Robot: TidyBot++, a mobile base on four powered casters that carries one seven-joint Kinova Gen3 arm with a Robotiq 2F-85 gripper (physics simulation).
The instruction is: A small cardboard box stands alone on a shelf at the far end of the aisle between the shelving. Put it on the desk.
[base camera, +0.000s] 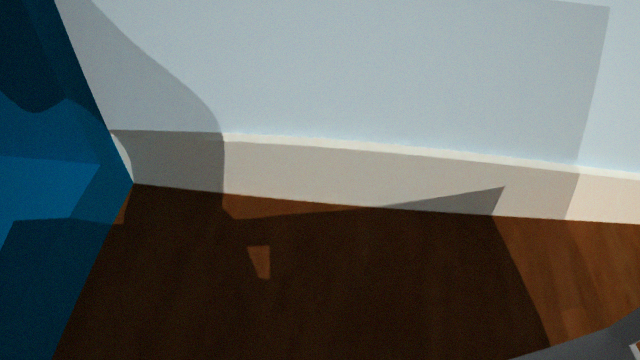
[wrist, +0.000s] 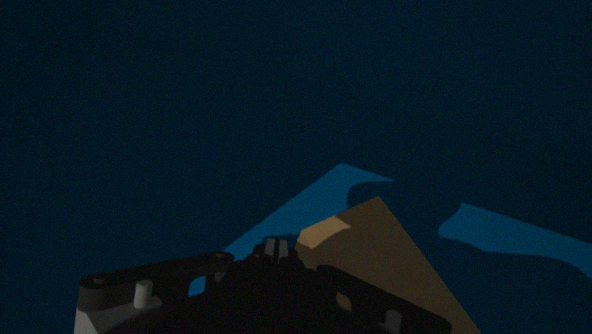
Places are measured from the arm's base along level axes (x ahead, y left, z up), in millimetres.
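Where they show: gripper, fingertip midpoint: (wrist: pixel 275 253).
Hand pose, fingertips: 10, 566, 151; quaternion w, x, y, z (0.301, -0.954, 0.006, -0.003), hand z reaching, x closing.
After its pixels a point has its place, as x, y, z.
The small cardboard box (wrist: pixel 380 250) {70, 563, 187} is at the lower middle and right of the wrist view, on a blue surface of the shelf (wrist: pixel 310 200) {35, 619, 137}. It is mostly in shadow, with a small lit patch near its left corner, and my gripper hides its lower left part. My gripper (wrist: pixel 275 253) {10, 566, 151} is shut and empty. Its fingertips are just left of the box in the view; whether they touch it I cannot tell. The box and the gripper do not show in the base view. The desk does not show in either view.
In the base view a blue shelving panel (base camera: pixel 55 190) {382, 308, -320} stands at the left. A pale wall (base camera: pixel 375 75) {400, -74, -225} with a light skirting board (base camera: pixel 325 170) {397, -27, -341} runs behind the wooden floor (base camera: pixel 350 280) {291, -42, -396}. Part of a grey curved object (base camera: pixel 595 347) shows at the lower right corner.
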